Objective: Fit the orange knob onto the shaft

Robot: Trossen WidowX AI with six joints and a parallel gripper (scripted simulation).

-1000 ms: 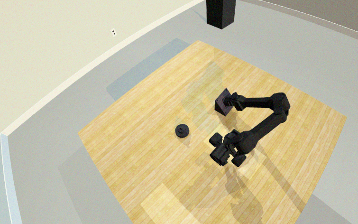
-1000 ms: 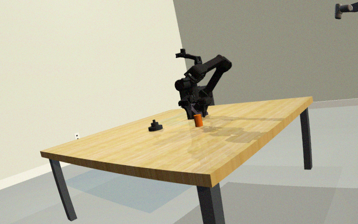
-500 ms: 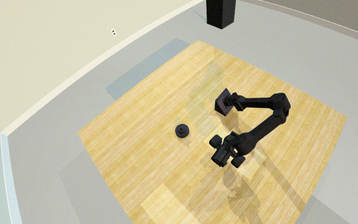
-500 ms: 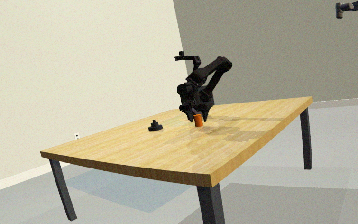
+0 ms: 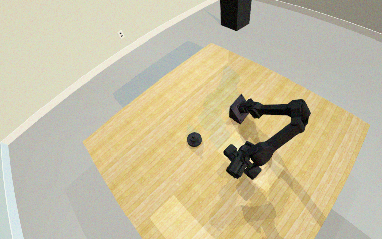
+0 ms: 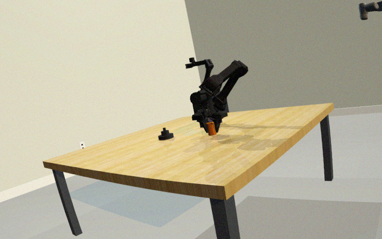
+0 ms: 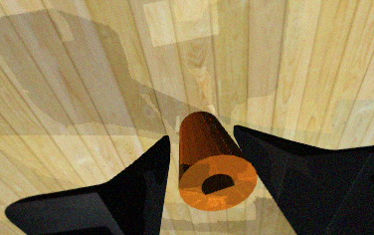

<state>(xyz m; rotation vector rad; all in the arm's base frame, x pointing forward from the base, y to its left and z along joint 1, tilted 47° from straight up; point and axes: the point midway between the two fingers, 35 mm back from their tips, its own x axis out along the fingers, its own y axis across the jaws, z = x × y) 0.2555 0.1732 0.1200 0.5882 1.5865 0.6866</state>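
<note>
Now: the dark round pedestal 60 mm ahead of my gripper tip, 280 mm to the right of it and 20 mm above it. Also, from my gripper tip: orange knob (20 mm above).
</note>
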